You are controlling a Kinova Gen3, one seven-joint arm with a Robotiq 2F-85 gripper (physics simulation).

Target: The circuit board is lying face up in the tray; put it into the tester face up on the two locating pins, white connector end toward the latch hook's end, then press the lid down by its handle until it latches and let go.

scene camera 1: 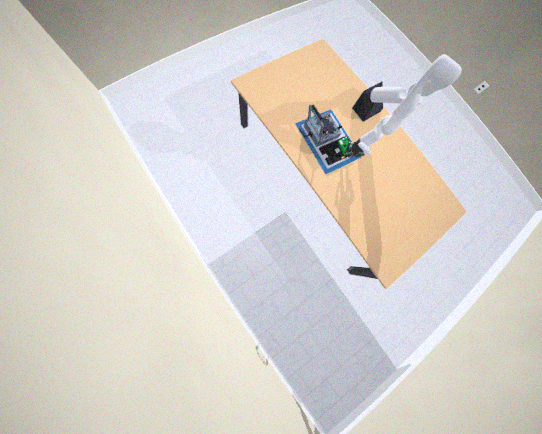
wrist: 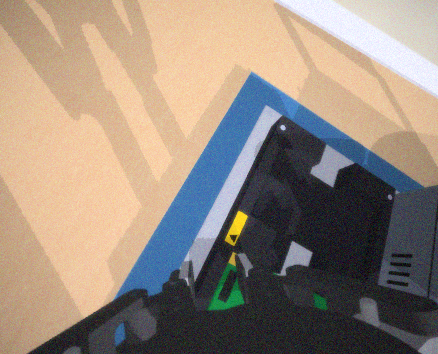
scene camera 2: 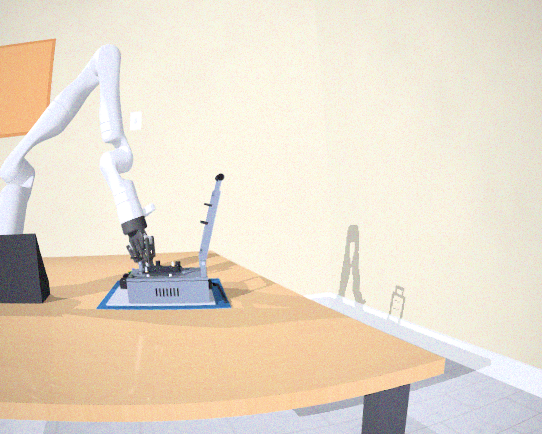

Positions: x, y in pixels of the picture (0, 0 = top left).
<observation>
gripper: part open, touches a green circuit board (wrist: 227, 295)
</observation>
